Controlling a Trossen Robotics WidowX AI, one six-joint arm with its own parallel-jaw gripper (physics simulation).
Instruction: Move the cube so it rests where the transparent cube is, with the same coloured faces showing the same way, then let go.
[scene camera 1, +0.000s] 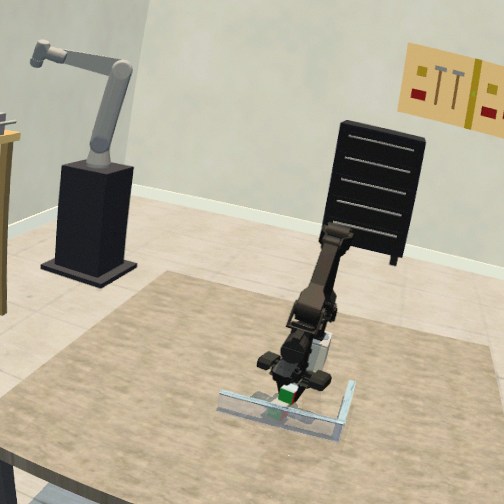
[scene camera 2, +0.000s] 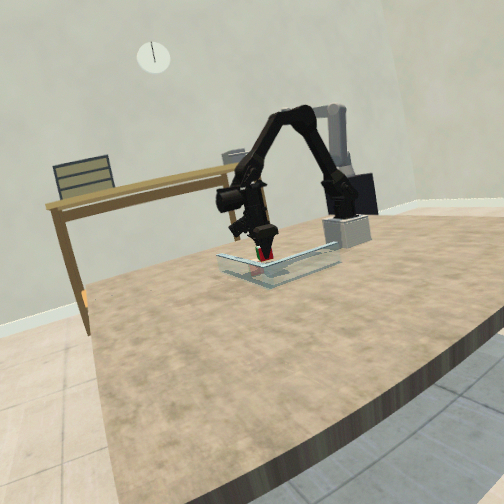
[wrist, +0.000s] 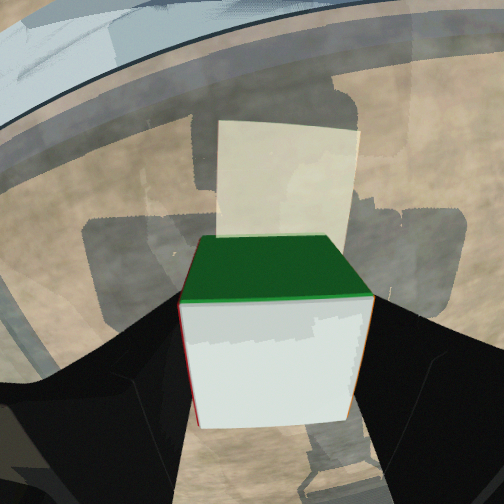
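Note:
My gripper (scene camera 1: 289, 392) is shut on the cube (wrist: 275, 330), which shows a white face toward the wrist camera and a green face beyond it, with red edges. The cube is held just above the table inside the corner of a glass L-shaped frame (scene camera 1: 300, 408). In the wrist view the transparent cube (wrist: 288, 185) lies pale on the table just beyond the held cube. In scene camera 2 the gripper (scene camera 2: 263, 248) holds the cube with a red side showing, low over the frame (scene camera 2: 280, 263).
A grey base block (scene camera 2: 347, 232) carries the arm at the table's far end. A wooden bench (scene camera 2: 140, 195) stands behind the table. A second robot arm on a black pedestal (scene camera 1: 90, 220) and a black slatted rack (scene camera 1: 375, 190) stand off the table.

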